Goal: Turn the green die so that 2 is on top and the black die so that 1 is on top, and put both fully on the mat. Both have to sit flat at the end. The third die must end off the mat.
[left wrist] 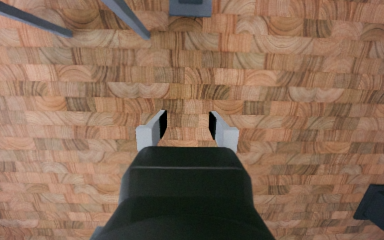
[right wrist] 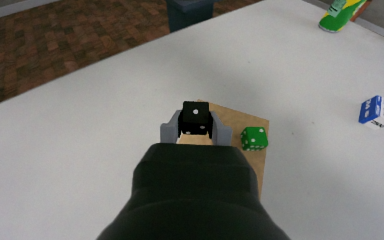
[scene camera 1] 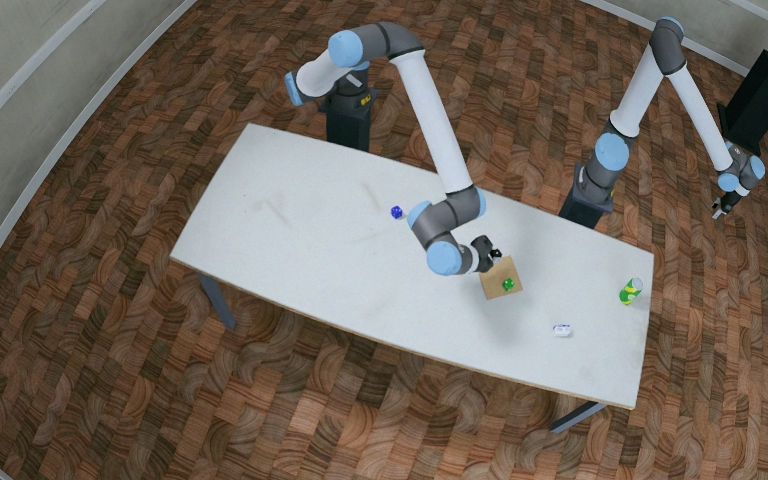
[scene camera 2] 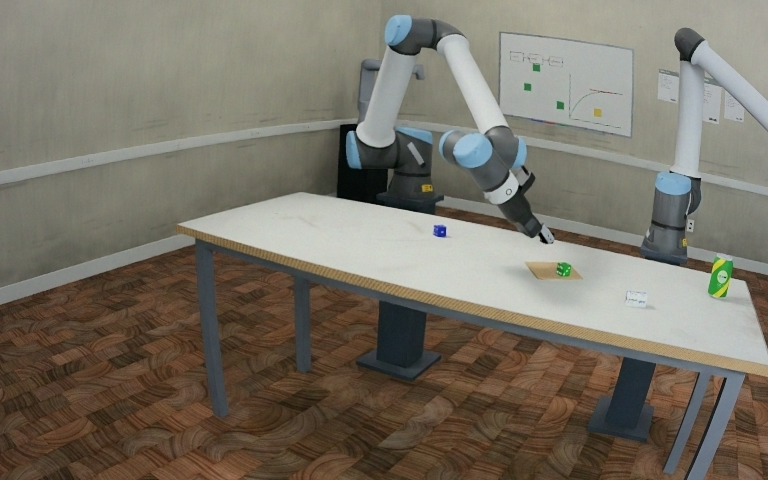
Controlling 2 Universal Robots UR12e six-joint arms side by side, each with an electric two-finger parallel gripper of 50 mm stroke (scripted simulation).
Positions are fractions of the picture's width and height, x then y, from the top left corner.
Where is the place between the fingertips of the left gripper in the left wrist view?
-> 0.49, 0.50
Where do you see a black die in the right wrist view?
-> At 0.51, 0.48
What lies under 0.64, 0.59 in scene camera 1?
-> A tan mat.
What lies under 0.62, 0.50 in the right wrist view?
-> A tan mat.
